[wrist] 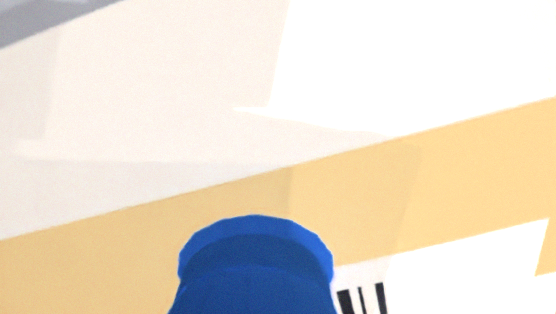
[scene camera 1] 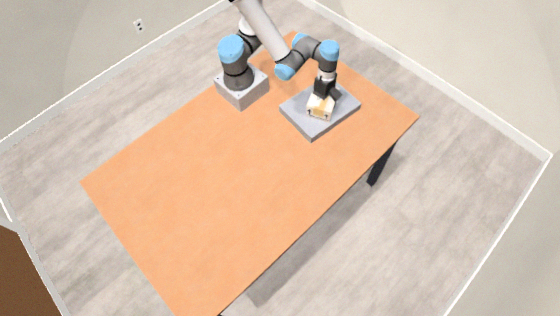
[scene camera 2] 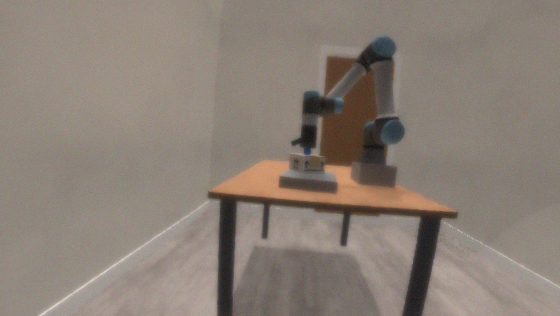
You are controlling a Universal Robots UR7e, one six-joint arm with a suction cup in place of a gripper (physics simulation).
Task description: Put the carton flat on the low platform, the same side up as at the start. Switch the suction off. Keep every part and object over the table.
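Seen in the pictures: end effector, tool point: point(wrist: 257, 234); arm's base, origin of the base link: point(scene camera 1: 239, 79) point(scene camera 2: 371, 163).
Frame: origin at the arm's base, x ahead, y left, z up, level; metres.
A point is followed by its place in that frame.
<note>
The carton point(scene camera 1: 320, 108) {x 0.425, y 0.070, z 0.030 m} point(scene camera 2: 307, 163) {x 0.407, y 0.221, z -0.003 m} point(wrist: 150, 100) {x 0.436, y 0.149, z 0.030 m} is a pale box with a tan tape band and black arrow marks on its sides. It is level over the grey low platform point(scene camera 1: 295, 111) {x 0.308, y 0.045, z -0.058 m} point(scene camera 2: 307, 183) {x 0.416, y 0.307, z -0.077 m} point(wrist: 20, 24) {x 0.439, y 0.237, z -0.058 m}, within its edges, and I see no gap beneath it. The arrows on its sides point up. My suction cup point(scene camera 1: 321, 96) {x 0.396, y 0.133, z 0.018 m} point(scene camera 2: 307, 150) point(wrist: 255, 250) is blue and stands upright against the carton's taped top, holding it beside a barcode label. The contact line under the cup is hidden in the wrist view.
The platform lies on the orange table point(scene camera 1: 215, 175) {x 0.217, y -0.421, z -0.106 m} point(scene camera 2: 380, 202) {x 0.166, y 0.447, z -0.106 m}, near its far right end in scene camera 1. The arm's grey base block point(scene camera 1: 242, 95) {x 0.079, y -0.064, z -0.003 m} point(scene camera 2: 374, 174) {x 0.029, y 0.106, z -0.046 m} stands at the table's long edge, with the arm reaching over from it.
</note>
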